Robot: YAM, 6 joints.
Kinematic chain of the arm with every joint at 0, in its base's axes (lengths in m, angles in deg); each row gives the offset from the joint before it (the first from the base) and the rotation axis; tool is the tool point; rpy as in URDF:
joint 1: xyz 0 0 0.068 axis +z
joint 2: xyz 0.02 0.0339 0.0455 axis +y
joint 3: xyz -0.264 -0.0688 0 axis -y
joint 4: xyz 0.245 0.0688 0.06 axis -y
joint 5: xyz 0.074 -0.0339 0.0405 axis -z
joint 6: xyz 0.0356 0 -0.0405 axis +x
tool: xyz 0 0 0 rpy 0 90 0
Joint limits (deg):
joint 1: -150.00..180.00
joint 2: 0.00..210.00
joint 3: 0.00..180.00
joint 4: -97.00..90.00
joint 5: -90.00..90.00
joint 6: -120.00..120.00
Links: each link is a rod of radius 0.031 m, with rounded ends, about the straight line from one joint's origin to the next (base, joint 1, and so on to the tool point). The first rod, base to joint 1, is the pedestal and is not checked.
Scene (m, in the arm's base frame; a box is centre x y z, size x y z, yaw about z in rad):
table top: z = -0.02
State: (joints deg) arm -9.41 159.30 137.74 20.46 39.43 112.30
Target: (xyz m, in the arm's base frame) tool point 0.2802 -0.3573 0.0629
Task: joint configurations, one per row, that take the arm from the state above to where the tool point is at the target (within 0.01 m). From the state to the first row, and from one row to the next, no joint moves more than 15 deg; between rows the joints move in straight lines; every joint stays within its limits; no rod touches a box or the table.
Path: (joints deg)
1: -19.19 152.94 123.38 15.07 41.67 112.30
2: -28.97 146.57 109.03 9.68 43.91 112.30
3: -38.75 140.21 94.67 4.30 46.15 112.30
4: -48.54 133.85 80.32 -1.09 48.38 112.30

